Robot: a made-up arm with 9 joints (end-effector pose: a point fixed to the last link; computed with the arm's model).
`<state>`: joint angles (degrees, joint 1 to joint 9).
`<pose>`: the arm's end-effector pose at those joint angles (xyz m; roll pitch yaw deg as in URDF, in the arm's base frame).
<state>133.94 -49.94 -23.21 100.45 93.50 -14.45 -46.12 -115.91 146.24</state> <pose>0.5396 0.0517 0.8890 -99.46 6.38 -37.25</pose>
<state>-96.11 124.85 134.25 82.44 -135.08 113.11 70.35 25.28 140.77</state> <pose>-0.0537 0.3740 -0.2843 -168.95 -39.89 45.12</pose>
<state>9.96 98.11 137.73 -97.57 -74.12 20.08 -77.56 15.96 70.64</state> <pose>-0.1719 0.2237 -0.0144 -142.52 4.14 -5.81</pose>
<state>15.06 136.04 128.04 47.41 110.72 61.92 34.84 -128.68 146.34</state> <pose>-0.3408 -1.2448 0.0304 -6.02 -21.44 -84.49</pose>
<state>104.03 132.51 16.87 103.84 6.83 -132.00 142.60 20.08 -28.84</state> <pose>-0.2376 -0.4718 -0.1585 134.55 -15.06 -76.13</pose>
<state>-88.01 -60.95 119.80 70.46 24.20 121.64 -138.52 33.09 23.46</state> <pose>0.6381 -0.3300 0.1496 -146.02 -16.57 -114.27</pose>
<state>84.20 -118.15 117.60 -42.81 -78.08 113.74 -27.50 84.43 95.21</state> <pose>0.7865 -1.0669 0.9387 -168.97 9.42 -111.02</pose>
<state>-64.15 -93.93 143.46 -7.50 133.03 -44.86 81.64 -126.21 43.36</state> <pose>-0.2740 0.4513 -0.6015 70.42 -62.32 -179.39</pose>
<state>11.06 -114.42 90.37 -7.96 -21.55 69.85 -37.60 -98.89 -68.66</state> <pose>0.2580 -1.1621 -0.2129 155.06 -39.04 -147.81</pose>
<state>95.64 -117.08 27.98 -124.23 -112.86 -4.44 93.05 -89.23 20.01</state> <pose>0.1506 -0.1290 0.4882 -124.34 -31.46 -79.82</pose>
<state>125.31 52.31 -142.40 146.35 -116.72 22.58 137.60 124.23 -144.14</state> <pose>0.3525 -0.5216 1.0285 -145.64 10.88 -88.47</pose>
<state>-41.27 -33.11 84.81 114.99 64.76 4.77 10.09 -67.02 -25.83</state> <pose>-0.0732 0.1445 0.1288 -176.45 -21.17 1.20</pose>
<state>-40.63 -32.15 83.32 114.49 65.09 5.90 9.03 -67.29 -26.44</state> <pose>-0.0812 0.1401 0.1423 -175.03 -20.14 3.16</pose>
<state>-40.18 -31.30 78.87 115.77 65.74 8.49 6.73 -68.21 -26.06</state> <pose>-0.0816 0.1068 0.1764 -169.80 -17.48 5.09</pose>
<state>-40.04 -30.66 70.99 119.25 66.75 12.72 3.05 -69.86 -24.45</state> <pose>-0.0621 0.0313 0.2262 -160.26 -12.96 7.36</pose>
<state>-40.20 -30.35 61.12 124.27 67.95 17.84 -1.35 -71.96 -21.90</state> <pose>-0.0135 -0.0786 0.2644 -148.33 -7.52 10.21</pose>
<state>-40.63 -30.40 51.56 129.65 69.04 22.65 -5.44 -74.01 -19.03</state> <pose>0.0532 -0.1933 0.2682 -136.72 -2.59 13.13</pose>
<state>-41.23 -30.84 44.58 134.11 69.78 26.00 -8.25 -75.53 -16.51</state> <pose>0.1100 -0.2788 0.2444 -128.15 0.82 14.89</pose>
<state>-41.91 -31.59 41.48 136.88 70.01 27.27 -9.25 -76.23 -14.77</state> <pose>0.1364 -0.3201 0.2187 -124.18 2.53 14.58</pose>
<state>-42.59 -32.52 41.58 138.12 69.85 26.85 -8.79 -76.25 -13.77</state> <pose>0.1363 -0.3263 0.2044 -124.07 2.96 12.53</pose>
